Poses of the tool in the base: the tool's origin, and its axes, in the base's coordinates. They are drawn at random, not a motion.
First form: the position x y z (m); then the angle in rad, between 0 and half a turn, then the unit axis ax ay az.
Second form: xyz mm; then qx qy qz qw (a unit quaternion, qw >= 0). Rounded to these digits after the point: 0 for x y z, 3 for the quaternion.
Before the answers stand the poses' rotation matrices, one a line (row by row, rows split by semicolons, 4 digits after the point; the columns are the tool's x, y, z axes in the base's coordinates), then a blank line. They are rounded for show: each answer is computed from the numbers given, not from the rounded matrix.
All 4 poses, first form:
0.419 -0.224 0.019 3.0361 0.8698 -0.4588 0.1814
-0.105 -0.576 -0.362 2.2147 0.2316 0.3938 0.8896
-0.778 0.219 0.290 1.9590 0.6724 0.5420 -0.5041
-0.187 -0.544 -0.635 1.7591 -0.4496 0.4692 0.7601
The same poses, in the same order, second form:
0.5145 -0.8150 0.2664; -0.7768 -0.5746 -0.2576; 0.3630 -0.0744 -0.9288
-0.5145 -0.5655 0.6446; 0.8574 -0.3522 0.3754; 0.0148 0.7458 0.6660
0.2447 0.9690 0.0344; 0.0358 0.0264 -0.9990; -0.9689 0.2457 -0.0282
0.0528 -0.9971 0.0552; 0.4962 0.0742 0.8650; -0.8666 -0.0183 0.4987

419 -224 19 0.869 -0.458 0.181 0.053
-105 -576 -362 0.207 0.352 0.796 0.447
-778 219 290 0.558 0.450 -0.419 0.557
-187 -544 -635 -0.346 0.361 0.586 0.637

